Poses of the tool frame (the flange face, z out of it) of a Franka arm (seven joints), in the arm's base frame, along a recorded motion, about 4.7 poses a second.
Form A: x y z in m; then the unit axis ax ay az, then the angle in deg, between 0 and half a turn.
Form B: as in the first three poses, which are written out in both.
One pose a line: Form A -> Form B
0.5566 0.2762 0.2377 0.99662 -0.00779 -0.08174 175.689 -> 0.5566 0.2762 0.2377 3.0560 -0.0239 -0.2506
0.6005 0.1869 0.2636 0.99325 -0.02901 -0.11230 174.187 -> 0.6005 0.1869 0.2636 3.0196 -0.0882 -0.3414
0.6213 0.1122 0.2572 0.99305 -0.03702 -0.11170 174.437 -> 0.6213 0.1122 0.2572 3.0233 -0.1127 -0.3401
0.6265 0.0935 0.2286 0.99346 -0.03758 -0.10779 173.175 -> 0.6265 0.0935 0.2286 3.0027 -0.1136 -0.3258
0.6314 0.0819 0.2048 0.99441 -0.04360 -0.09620 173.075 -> 0.6314 0.0819 0.2048 3.0038 -0.1317 -0.2906
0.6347 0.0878 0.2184 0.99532 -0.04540 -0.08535 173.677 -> 0.6347 0.0878 0.2184 3.0170 -0.1376 -0.2587
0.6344 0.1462 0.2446 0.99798 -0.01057 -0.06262 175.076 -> 0.6344 0.1462 0.2446 3.0495 -0.0323 -0.1913
